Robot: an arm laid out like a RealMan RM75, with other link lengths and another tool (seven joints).
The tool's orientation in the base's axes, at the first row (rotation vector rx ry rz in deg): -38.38, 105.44, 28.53
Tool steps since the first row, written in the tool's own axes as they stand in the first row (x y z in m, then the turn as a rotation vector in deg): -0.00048, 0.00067, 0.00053, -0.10, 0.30, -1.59; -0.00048, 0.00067, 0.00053, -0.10, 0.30, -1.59; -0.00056, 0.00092, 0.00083, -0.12, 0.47, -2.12; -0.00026, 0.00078, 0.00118, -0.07, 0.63, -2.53; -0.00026, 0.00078, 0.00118, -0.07, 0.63, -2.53; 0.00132, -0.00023, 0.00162, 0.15, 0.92, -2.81; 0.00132, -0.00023, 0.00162, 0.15, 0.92, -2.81; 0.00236, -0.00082, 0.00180, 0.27, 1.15, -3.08; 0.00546, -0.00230, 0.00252, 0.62, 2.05, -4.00
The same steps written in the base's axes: 0.00007, 0.00094, 0.00028, -1.29, -0.74, 0.65; 0.00007, 0.00094, 0.00028, -1.29, -0.74, 0.65; 0.00014, 0.00133, 0.00026, -1.76, -0.94, 0.86; 0.00039, 0.00138, -0.00015, -2.17, -1.08, 0.96; 0.00039, 0.00138, -0.00015, -2.17, -1.08, 0.96; 0.00092, 0.00055, -0.00181, -2.62, -1.08, 0.86; 0.00092, 0.00055, -0.00181, -2.62, -1.08, 0.86; 0.00115, 0.00000, -0.00286, -2.99, -1.10, 0.85; 0.00176, -0.00133, -0.00605, -4.33, -1.06, 0.86
